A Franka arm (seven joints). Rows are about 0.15 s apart.
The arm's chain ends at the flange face. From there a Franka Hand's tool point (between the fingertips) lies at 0.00 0.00 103.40 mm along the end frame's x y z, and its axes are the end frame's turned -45 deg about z.
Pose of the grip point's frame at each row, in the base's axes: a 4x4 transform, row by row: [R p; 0 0 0 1], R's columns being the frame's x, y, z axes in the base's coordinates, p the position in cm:
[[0.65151, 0.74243, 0.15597, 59.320], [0.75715, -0.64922, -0.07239, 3.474], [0.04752, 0.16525, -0.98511, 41.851], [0, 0, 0, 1]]
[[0.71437, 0.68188, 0.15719, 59.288], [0.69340, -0.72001, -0.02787, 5.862], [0.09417, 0.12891, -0.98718, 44.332], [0, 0, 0, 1]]
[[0.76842, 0.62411, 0.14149, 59.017], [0.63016, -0.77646, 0.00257, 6.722], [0.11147, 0.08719, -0.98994, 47.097], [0, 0, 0, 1]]
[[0.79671, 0.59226, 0.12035, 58.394], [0.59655, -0.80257, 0.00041, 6.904], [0.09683, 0.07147, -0.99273, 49.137], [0, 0, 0, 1]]
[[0.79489, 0.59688, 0.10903, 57.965], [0.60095, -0.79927, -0.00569, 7.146], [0.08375, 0.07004, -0.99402, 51.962], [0, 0, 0, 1]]
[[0.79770, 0.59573, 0.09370, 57.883], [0.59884, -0.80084, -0.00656, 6.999], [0.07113, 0.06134, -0.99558, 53.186], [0, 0, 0, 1]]
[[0.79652, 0.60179, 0.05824, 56.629], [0.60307, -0.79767, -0.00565, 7.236], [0.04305, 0.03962, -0.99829, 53.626], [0, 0, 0, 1]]
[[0.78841, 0.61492, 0.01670, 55.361], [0.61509, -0.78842, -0.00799, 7.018], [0.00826, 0.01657, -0.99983, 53.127], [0, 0, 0, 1]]
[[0.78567, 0.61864, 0.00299, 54.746], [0.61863, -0.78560, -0.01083, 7.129], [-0.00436, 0.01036, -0.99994, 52.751], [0, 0, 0, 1]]
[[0.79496, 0.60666, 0.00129, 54.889], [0.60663, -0.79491, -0.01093, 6.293], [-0.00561, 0.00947, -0.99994, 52.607], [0, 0, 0, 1]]
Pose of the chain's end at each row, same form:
[[0.98566, 0.06429, 0.15597, 57.707], [0.07632, -0.99445, -0.07239, 4.223], [0.15045, 0.08325, -0.98511, 52.037], [0, 0, 0, 1]]
[[0.98730, -0.02297, 0.15719, 57.663], [-0.01882, -0.99943, -0.02787, 6.150], [0.15774, 0.02456, -0.98718, 54.539], [0, 0, 0, 1]]
[[0.98467, -0.10204, 0.14149, 57.554], [-0.10345, -0.99463, 0.00257, 6.695], [0.14047, -0.01717, -0.98994, 57.333], [0, 0, 0, 1]]
[[0.98215, -0.14457, 0.12035, 57.150], [-0.14568, -0.98933, 0.00041, 6.900], [0.11901, -0.01793, -0.99273, 59.402], [0, 0, 0, 1]]
[[0.98413, -0.14001, 0.10903, 56.838], [-0.14023, -0.99011, -0.00569, 7.205], [0.10875, -0.00969, -0.99402, 62.240], [0, 0, 0, 1]]
[[0.98530, -0.14281, 0.09370, 56.914], [-0.14284, -0.98972, -0.00656, 7.067], [0.09367, -0.00692, -0.99558, 63.480], [0, 0, 0, 1]]
[[0.98875, -0.13769, 0.05824, 56.027], [-0.13760, -0.99047, -0.00565, 7.294], [0.05846, -0.00243, -0.99829, 63.948], [0, 0, 0, 1]]
[[0.99230, -0.12268, 0.01670, 55.188], [-0.12256, -0.99243, -0.00799, 7.101], [0.01756, 0.00588, -0.99983, 63.465], [0, 0, 0, 1]]
[[0.99300, -0.11811, 0.00299, 54.715], [-0.11807, -0.99294, -0.01083, 7.241], [0.00424, 0.01041, -0.99994, 63.090], [0, 0, 0, 1]]
[[0.99110, -0.13315, 0.00129, 54.876], [-0.13313, -0.99104, -0.01093, 6.406], [0.00273, 0.01066, -0.99994, 62.946], [0, 0, 0, 1]]

